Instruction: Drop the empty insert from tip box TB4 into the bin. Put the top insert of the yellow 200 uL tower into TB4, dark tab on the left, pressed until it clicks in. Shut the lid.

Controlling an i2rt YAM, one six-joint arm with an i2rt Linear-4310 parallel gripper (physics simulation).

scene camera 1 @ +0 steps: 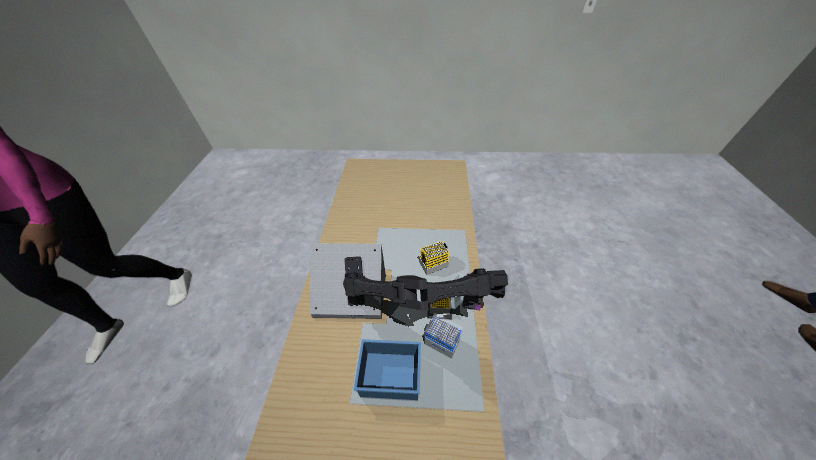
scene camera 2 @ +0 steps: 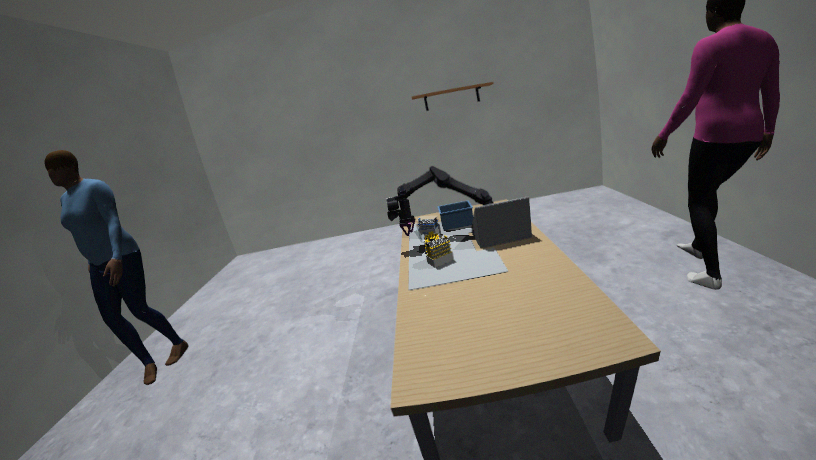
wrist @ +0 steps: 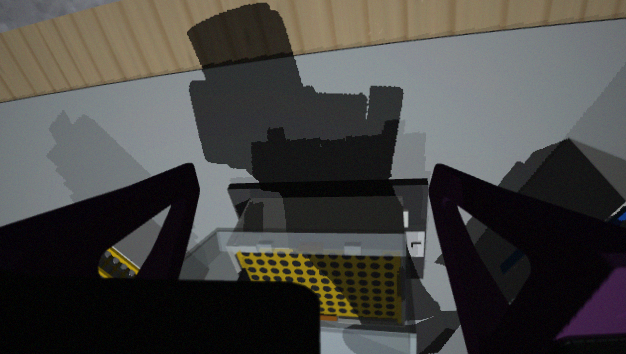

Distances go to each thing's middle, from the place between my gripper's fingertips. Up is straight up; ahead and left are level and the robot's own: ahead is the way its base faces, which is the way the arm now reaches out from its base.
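Labels:
The blue bin (scene camera 1: 386, 369) is 34 cm behind my hand, 26 cm to the right of it and 4 cm below it. Relative to the clear lid (wrist: 362, 277), my hand is 6 cm past, 3 cm to the right and 1 cm below.

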